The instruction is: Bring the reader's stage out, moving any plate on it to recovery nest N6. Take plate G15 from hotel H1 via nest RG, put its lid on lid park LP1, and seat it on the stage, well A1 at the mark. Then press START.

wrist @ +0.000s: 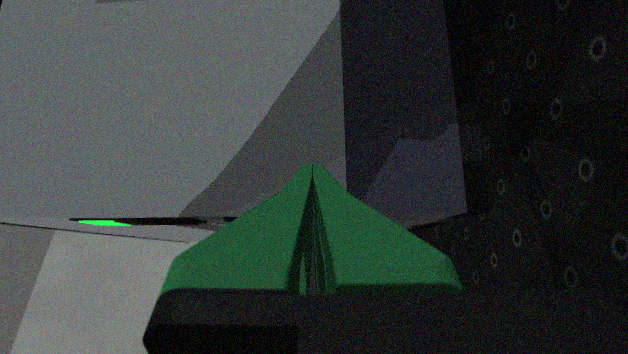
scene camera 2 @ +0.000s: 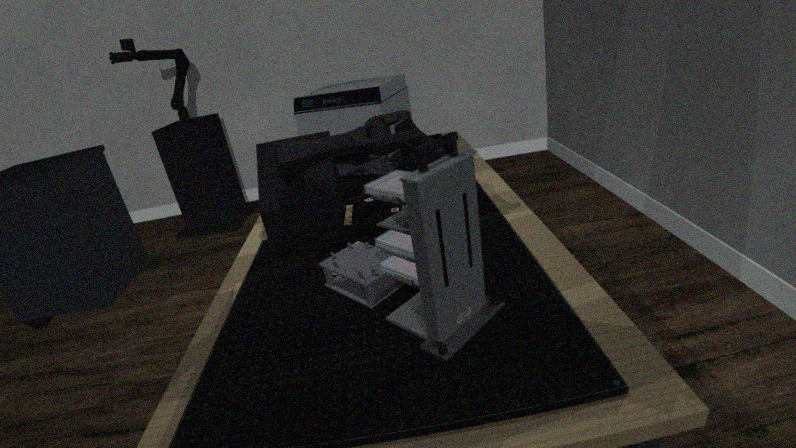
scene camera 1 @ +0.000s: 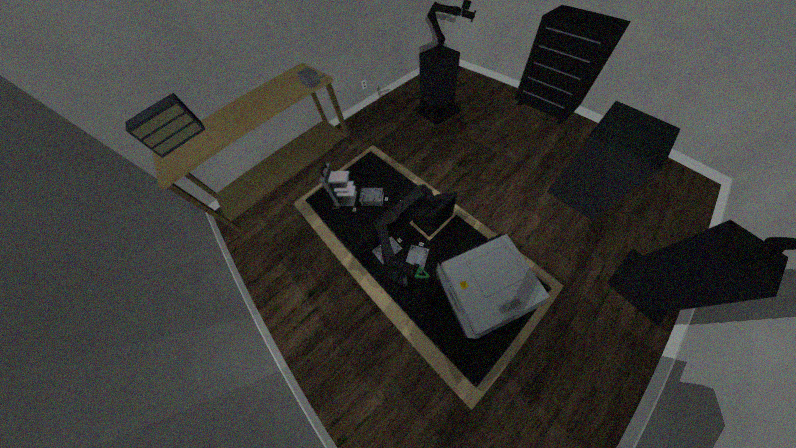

Note:
The gripper is shut, holding nothing. Further things: a black perforated mat.

